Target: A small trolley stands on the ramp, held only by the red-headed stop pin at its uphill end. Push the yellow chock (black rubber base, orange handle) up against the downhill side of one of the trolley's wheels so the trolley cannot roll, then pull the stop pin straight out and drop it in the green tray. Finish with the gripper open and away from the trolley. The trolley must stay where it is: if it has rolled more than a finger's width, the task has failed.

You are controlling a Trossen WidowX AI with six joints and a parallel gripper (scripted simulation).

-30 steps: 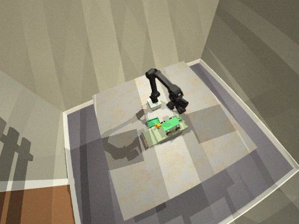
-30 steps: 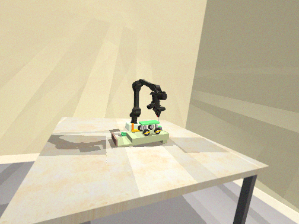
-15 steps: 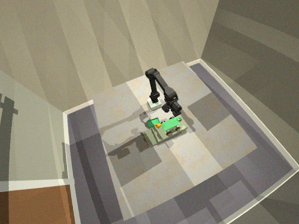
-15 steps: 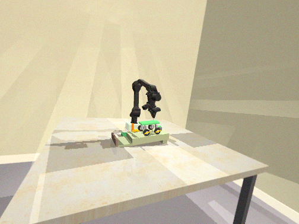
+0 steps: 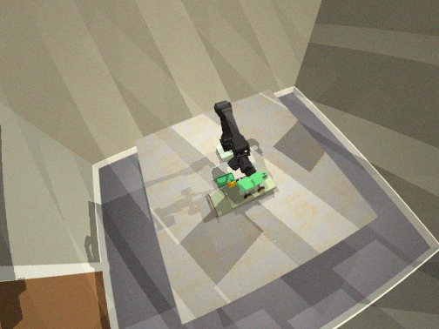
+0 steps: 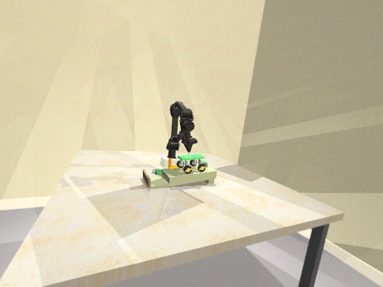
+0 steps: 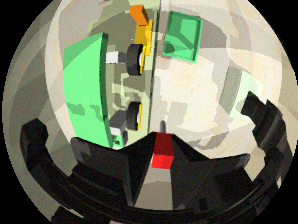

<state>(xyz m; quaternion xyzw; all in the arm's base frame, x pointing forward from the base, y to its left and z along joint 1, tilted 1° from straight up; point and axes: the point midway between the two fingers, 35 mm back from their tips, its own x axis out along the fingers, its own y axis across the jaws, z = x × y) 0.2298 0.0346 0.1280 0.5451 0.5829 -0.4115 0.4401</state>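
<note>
The green tray lies 160 mm below my gripper tip, 140 mm to the right of it and 20 mm behind it. Round my gripper tip: red-headed stop pin right at my gripper tip; yellow chock 110 mm to the right, 80 mm below, 50 mm ahead; trolley 100 mm ahead, 50 mm below, 20 mm to the right.
</note>
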